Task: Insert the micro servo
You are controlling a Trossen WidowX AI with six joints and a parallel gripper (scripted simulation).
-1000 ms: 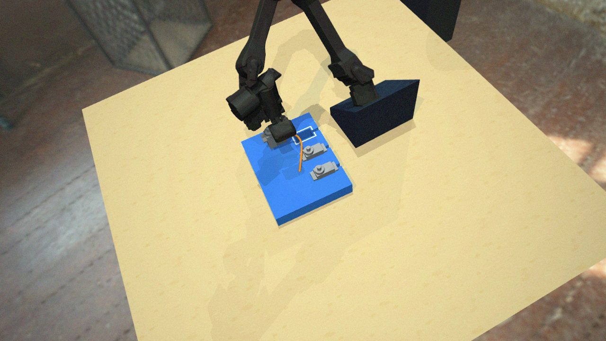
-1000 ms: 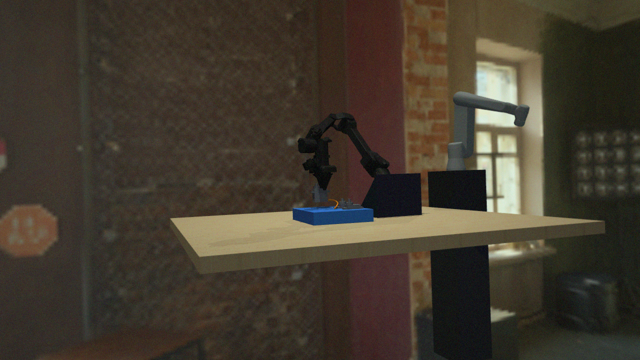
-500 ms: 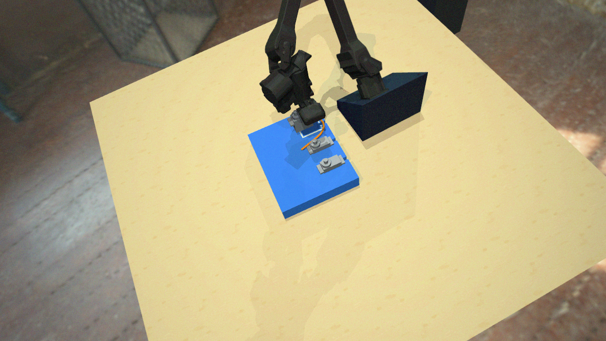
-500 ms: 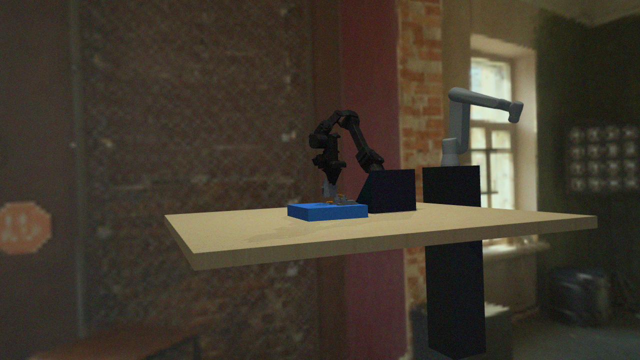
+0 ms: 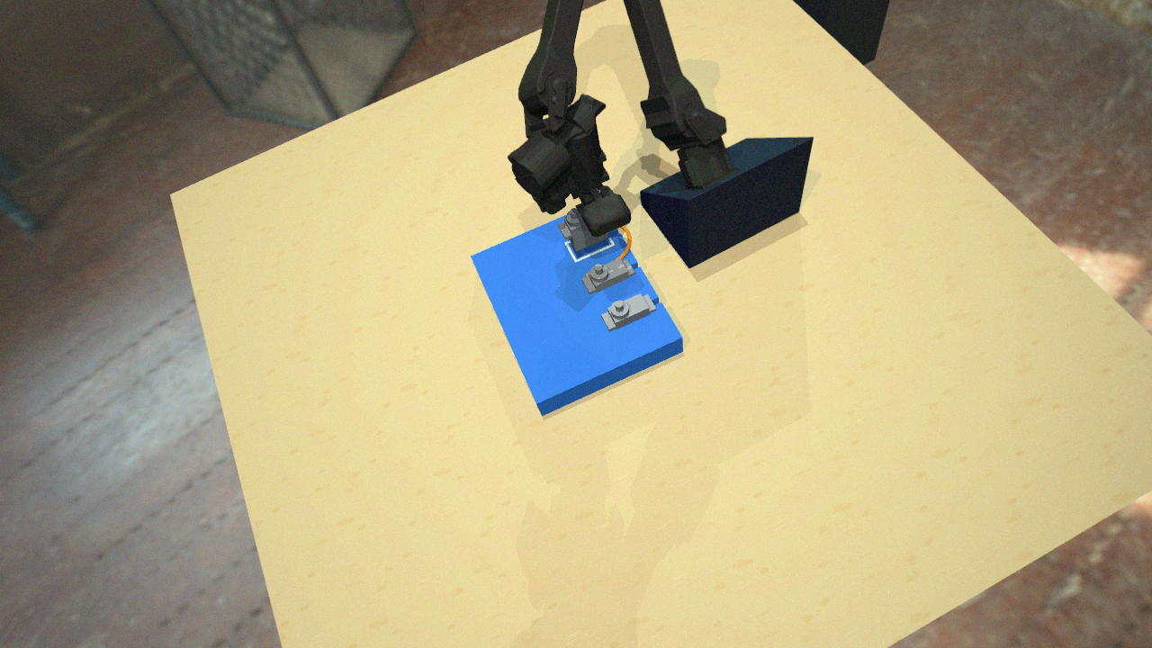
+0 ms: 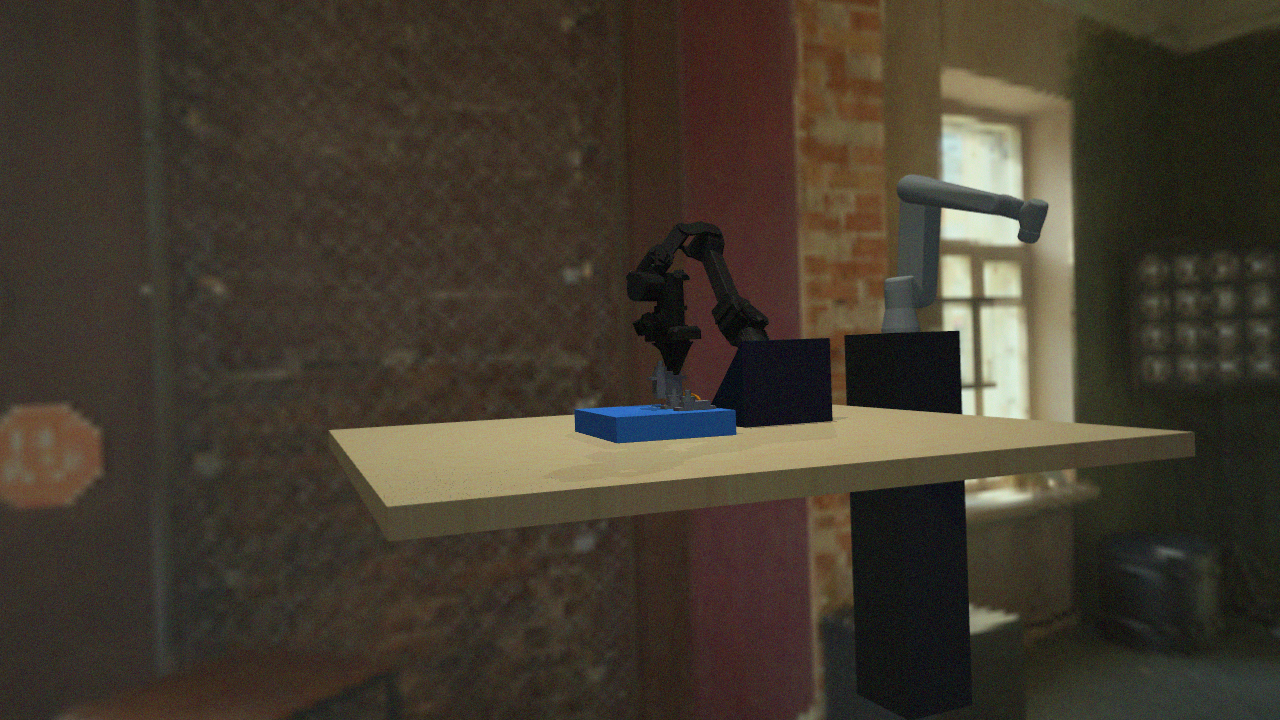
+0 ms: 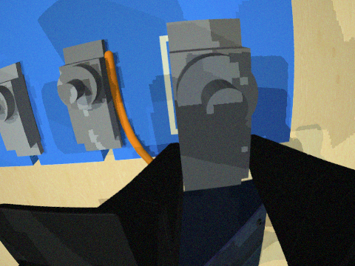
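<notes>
The blue deck is 13 cm ahead of my gripper tip, 9 cm below it and 6 cm to the left of it.
</notes>
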